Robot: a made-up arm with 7 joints.
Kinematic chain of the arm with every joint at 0, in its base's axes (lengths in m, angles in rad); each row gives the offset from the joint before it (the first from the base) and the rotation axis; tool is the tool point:
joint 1: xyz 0 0 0.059 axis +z
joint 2: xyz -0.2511 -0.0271 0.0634 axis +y
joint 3: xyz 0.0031 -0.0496 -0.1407 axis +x
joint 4: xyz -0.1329 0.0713 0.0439 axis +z
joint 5: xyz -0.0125 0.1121 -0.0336 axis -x
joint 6: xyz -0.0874 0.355 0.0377 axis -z
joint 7: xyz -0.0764 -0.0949 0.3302 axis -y
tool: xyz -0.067 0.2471 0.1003
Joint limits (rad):
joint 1: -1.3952..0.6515
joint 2: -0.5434..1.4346
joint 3: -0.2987..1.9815
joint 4: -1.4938..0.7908
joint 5: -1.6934..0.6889
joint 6: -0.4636..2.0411
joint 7: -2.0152..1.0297
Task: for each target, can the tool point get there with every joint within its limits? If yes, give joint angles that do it. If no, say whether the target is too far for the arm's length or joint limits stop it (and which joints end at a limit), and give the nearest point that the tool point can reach.
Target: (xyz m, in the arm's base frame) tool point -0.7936 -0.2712 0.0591
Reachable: yes | joints -0.7352 0.5497 1.6726 -0.8697 -0.9049 0.9384 -1.2030
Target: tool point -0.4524 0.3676 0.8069
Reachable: yes | joints -0.9064 0.0146 1.1955 0.2710 0.2602 0.8178 -0.9743
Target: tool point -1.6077 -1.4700 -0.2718
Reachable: no: too far | nearest point -0.8802 -0.8048 -0.0680 | short by 1.007 m
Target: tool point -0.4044 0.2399 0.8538
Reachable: yes | joints -0.6918 0.4382 0.7131 0.6015 -0.1629 0.0308 -1.4110
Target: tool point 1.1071 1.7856 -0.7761
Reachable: no: too far | nearest point 0.4504 0.9798 -0.3119 | short by 1.138 m
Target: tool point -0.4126 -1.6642 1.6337
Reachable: no: too far | nearest point -0.2703 -0.8674 0.8039 | short by 1.159 m
